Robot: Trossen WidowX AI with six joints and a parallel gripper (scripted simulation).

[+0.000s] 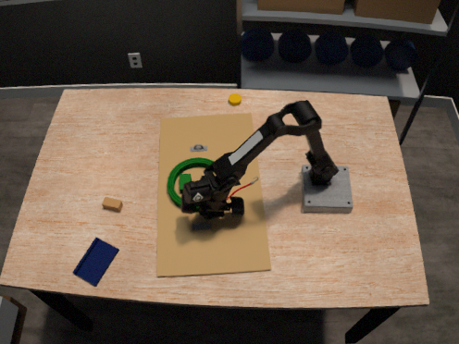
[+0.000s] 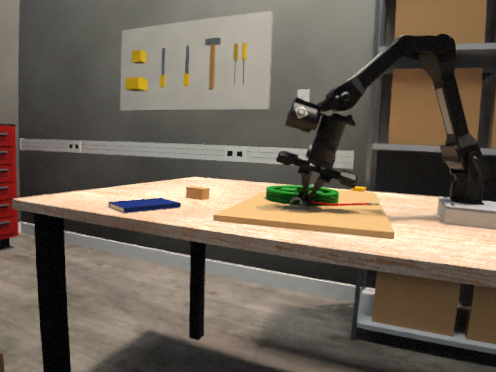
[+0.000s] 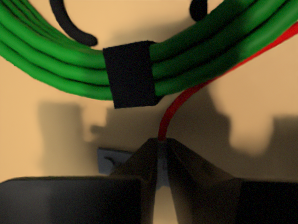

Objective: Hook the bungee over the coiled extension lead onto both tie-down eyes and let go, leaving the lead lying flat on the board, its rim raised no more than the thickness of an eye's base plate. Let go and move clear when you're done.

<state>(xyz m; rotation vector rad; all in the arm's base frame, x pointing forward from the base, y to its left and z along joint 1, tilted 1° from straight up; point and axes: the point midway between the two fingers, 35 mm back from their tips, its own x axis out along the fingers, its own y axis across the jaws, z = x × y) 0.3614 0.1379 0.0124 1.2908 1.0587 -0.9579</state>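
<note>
My gripper is now 120 mm to the left of the coiled extension lead, 40 mm short of it and 30 mm above it. From my hand the other things lie so: tan block (320 mm ahead, 50 mm to the right, 40 mm below); yellow disc (520 mm to the right, 80 mm behind, 50 mm below); blue book (350 mm ahead, 150 mm to the left, 50 mm below).
</note>
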